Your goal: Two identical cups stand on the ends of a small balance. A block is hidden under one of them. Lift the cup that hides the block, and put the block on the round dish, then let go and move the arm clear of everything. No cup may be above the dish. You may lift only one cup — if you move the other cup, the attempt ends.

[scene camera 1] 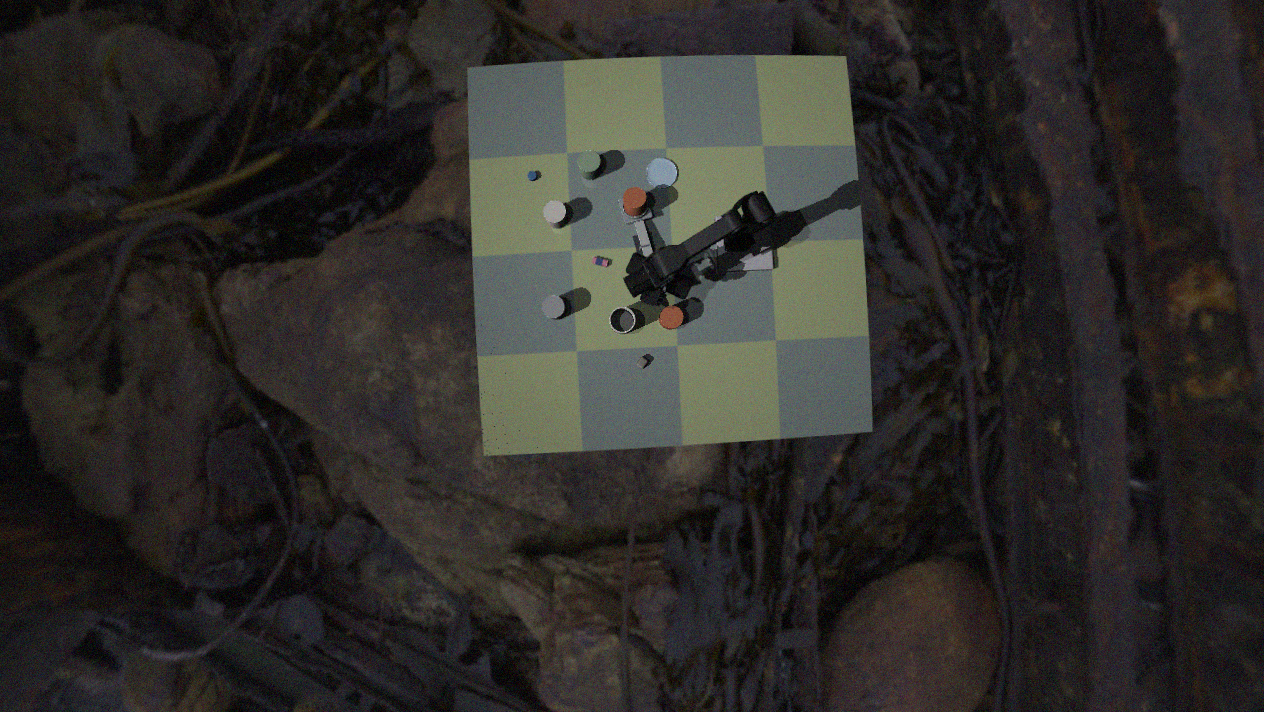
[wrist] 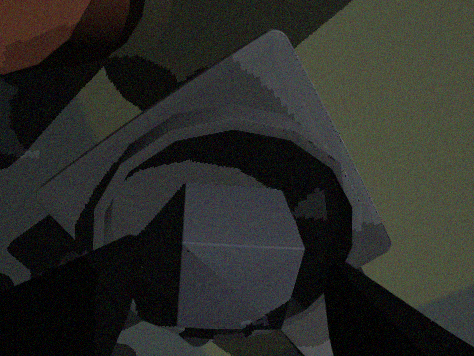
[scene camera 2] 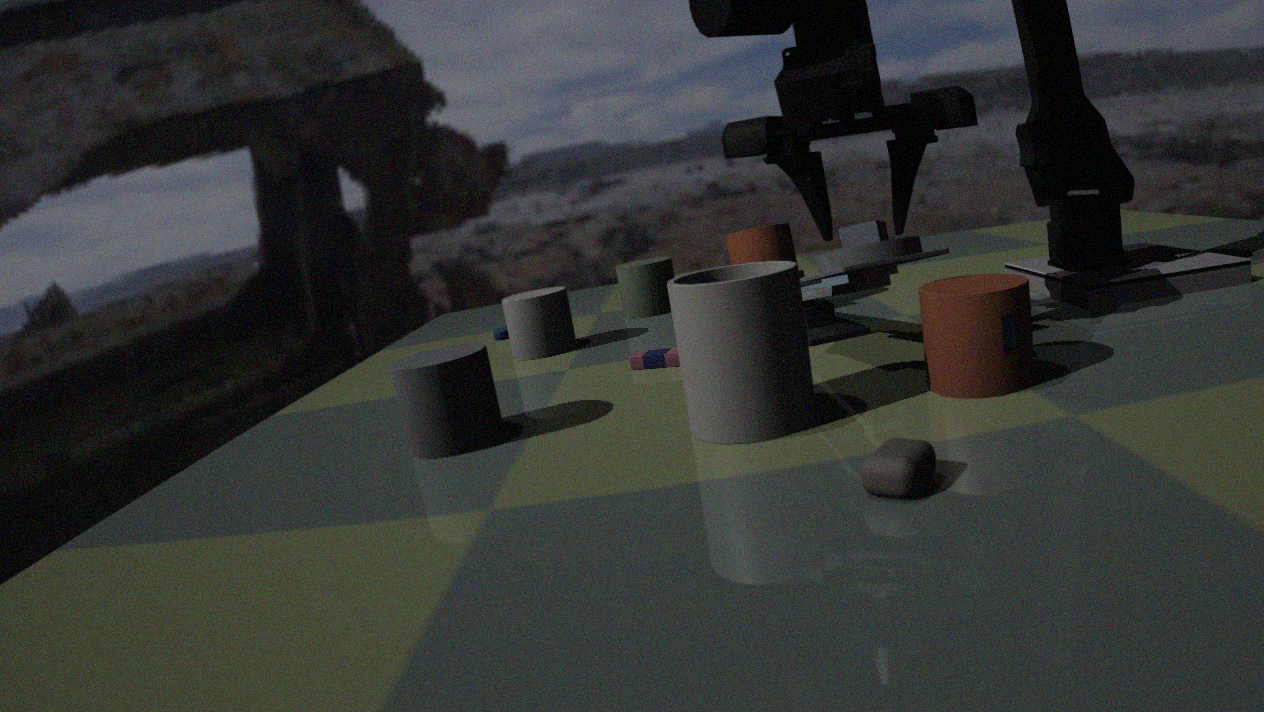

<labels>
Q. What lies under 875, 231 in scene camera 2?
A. A grey block.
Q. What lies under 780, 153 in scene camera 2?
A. My gripper.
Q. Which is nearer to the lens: the small balance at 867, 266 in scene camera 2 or the small grey lump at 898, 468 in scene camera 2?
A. The small grey lump.
</labels>
